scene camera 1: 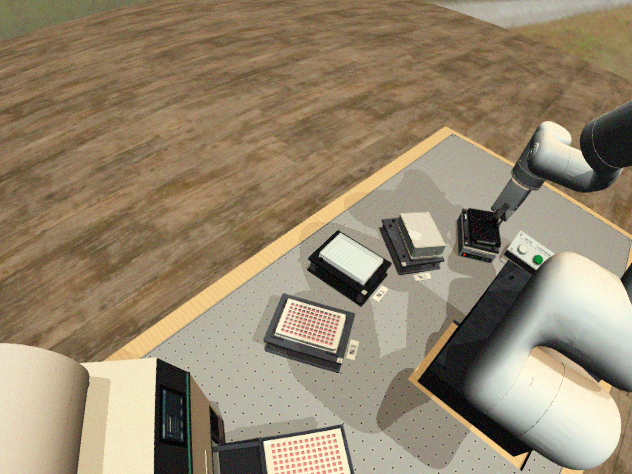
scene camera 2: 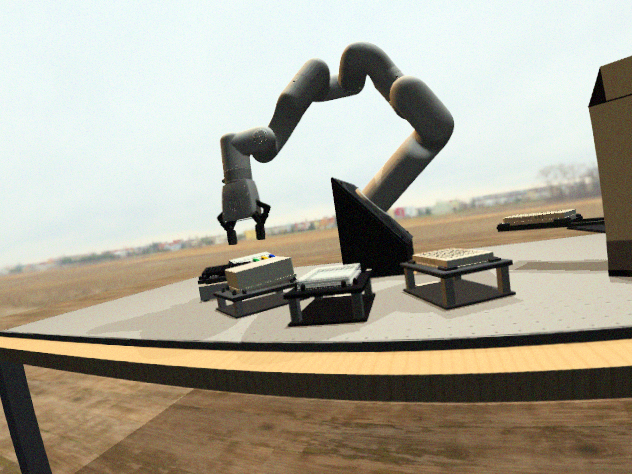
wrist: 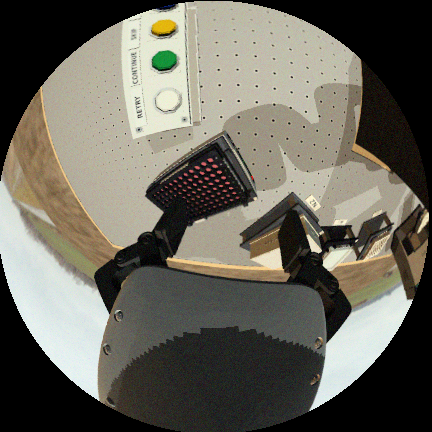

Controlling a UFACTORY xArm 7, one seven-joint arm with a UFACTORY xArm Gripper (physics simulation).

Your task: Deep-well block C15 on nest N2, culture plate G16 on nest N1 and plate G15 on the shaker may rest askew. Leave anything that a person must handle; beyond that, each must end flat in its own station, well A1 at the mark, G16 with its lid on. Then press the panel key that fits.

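Observation:
My gripper (scene camera 1: 500,216) (scene camera 2: 247,238) (wrist: 234,215) is open and empty, above the shaker side of the table. The black plate G15 (scene camera 1: 483,226) (wrist: 202,185), with pink wells, sits on the shaker (scene camera 1: 477,254) (scene camera 2: 208,292); a finger partly covers it in the wrist view. The tall pale block C15 (scene camera 1: 422,232) (scene camera 2: 260,273) (wrist: 265,246) sits off-centre and turned on nest N2 (scene camera 1: 394,242). Culture plate G16 (scene camera 1: 352,257) (scene camera 2: 329,275) lies with a clear lid on black nest N1 (scene camera 1: 334,276). The panel (scene camera 1: 525,240) (wrist: 137,65) has white RETRY, green CONTINUE, yellow SKIP and blue keys. Well A1 cannot be made out.
Another nest (scene camera 1: 274,334) (scene camera 2: 447,293) holds a pink-welled plate (scene camera 1: 310,323) (scene camera 2: 453,257). A large instrument (scene camera 1: 127,408) (scene camera 2: 615,178) has an extended tray bearing another pink-welled plate (scene camera 1: 306,454) (scene camera 2: 538,216). The black arm base (scene camera 1: 490,306) (scene camera 2: 365,232) stands near the panel.

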